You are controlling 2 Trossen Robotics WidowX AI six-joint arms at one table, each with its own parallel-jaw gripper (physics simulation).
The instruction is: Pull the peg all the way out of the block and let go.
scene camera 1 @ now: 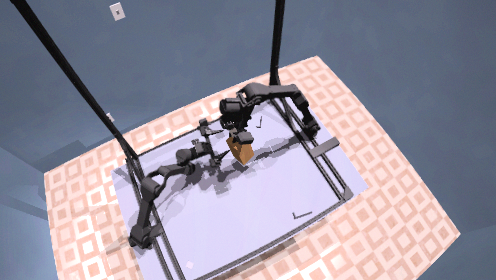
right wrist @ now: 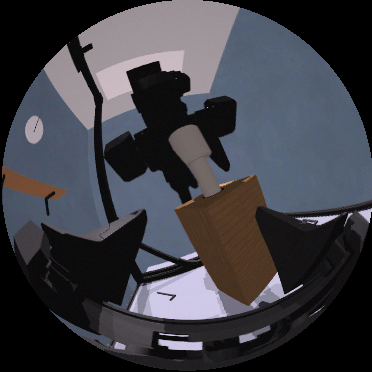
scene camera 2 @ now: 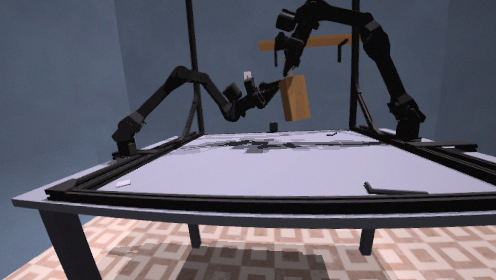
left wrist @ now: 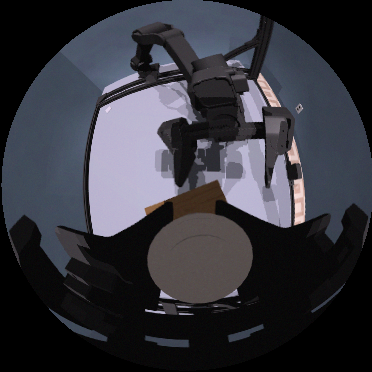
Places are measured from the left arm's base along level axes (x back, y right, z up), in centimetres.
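Pixels of known places: left gripper, between the fingertips: [scene camera 1: 231, 139] [right wrist: 212, 176] [scene camera 2: 284, 75] [left wrist: 193, 206]; right gripper, between the fingertips: [scene camera 1: 226, 140] [right wrist: 203, 214] [scene camera 2: 280, 83] [left wrist: 219, 185]; left arm's base, origin of its link: [scene camera 1: 310, 131] [scene camera 2: 406, 137] [left wrist: 201, 313]; right arm's base, origin of its link: [scene camera 1: 145, 241] [scene camera 2: 128, 154] [left wrist: 146, 73].
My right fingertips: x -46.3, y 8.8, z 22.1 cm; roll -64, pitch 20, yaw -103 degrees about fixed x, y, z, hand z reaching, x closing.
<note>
Ahead of a thing's pixels: the offset from my right fingertips to its top centre. Level surfaces: height alone.
The brown wooden block @[dx +4.6, dy -3.7, dz +2.1 cm] [scene camera 1: 241, 152] [scene camera 2: 296, 99] [left wrist: 200, 197] [right wrist: 230, 240] hangs in the air above the table, slightly tilted. The grey peg @[dx +3.5, dy -2.8, dz +9.2 cm] [left wrist: 200, 257] [right wrist: 190, 142] has a wide head, and its narrower shaft runs into the hole in the block's top face. How deep it sits is hidden. My left gripper [scene camera 2: 287, 73] [right wrist: 212, 176] is shut on the peg above the block. My right gripper [scene camera 1: 225, 145] [left wrist: 219, 185] is open and empty, beside the block. In the right wrist view its fingers stand either side of the block's near part, the right one overlapping its edge.
The white table @[dz -24.0 cm] [scene camera 1: 240, 225] [scene camera 2: 250, 172] has a black frame rail [scene camera 2: 250, 202] along its edges. Black angle brackets @[dx +15.0, dy -42.1, dz -23.2 cm] [scene camera 1: 302, 215] [scene camera 2: 395, 191] and a small white tile @[dx -43.5, dy -34.5, dz -23.8 cm] [scene camera 1: 189, 265] [scene camera 2: 123, 183] lie on it. Dark upright posts [scene camera 1: 276, 45] [scene camera 2: 194, 60] stand at the back.
</note>
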